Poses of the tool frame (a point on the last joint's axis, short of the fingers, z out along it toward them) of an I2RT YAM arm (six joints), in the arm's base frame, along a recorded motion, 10 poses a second.
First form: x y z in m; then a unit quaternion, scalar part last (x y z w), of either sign.
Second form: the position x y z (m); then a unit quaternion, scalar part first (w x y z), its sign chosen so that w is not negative. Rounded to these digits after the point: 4 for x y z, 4 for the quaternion.
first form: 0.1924 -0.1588 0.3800 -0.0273 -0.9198 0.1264 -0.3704
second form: 0.1924 -0.1588 0.3800 0.3704 0.0273 0.9198 -0.1264
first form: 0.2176 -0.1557 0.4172 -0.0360 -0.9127 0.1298 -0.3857
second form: 0.2176 -0.1557 0.4172 0.3857 0.0360 0.9127 -0.1298
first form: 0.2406 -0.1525 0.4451 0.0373 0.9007 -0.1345 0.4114
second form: 0.2406 -0.1525 0.4451 0.4114 0.0373 0.9007 -0.1345
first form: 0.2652 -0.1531 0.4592 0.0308 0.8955 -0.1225 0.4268
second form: 0.2652 -0.1531 0.4592 0.4268 0.0308 0.8955 -0.1225
